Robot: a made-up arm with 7 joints.
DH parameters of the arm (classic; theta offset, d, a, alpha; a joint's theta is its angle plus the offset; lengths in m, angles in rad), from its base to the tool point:
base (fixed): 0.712 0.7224 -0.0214 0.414
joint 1: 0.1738 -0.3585 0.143 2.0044
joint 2: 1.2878 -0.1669 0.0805 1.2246
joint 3: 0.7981 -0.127 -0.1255 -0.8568
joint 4: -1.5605 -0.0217 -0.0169 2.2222
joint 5: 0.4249 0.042 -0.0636 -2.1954
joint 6: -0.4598 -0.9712 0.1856 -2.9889
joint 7: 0 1.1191 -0.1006 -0.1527
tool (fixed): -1.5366 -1.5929 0 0
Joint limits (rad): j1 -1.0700..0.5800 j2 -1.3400..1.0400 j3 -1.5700..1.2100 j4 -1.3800..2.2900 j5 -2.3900..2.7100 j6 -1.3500..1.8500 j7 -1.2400..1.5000
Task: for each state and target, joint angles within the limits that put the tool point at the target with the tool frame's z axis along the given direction. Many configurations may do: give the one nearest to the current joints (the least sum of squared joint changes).
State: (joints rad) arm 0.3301 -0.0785 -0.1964 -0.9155 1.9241 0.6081 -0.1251
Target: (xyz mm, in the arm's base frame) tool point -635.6 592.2 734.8 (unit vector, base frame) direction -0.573 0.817 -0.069
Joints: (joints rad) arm 0.2669 0.3801 -0.1607 -0.5659 1.7441 0.8081 -0.7713
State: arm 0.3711 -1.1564 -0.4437 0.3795 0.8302 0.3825 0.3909
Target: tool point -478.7 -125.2 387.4 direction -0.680 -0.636 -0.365
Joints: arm 0.5148 -1.3400 -1.1222 -0.1048 1.2991 0.0497 -0.1161
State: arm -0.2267 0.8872 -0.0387 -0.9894 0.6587 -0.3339 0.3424
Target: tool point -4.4 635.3 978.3 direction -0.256 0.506 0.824
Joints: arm -0.8004 1.0400 -0.1549 -0.7530 -0.0361 -0.0190 0.2624
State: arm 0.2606 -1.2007 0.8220 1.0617 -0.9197 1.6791 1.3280
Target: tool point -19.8 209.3 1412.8 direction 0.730 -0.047 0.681
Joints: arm -0.0222 -0.5705 1.2100 1.8437 -0.8537 1.8500 1.4950
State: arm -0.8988 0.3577 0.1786 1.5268 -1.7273 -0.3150 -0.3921
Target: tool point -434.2 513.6 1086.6 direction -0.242 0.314 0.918
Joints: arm -0.1695 0.6673 0.4608 1.4301 -1.7090 0.2758 -0.0554
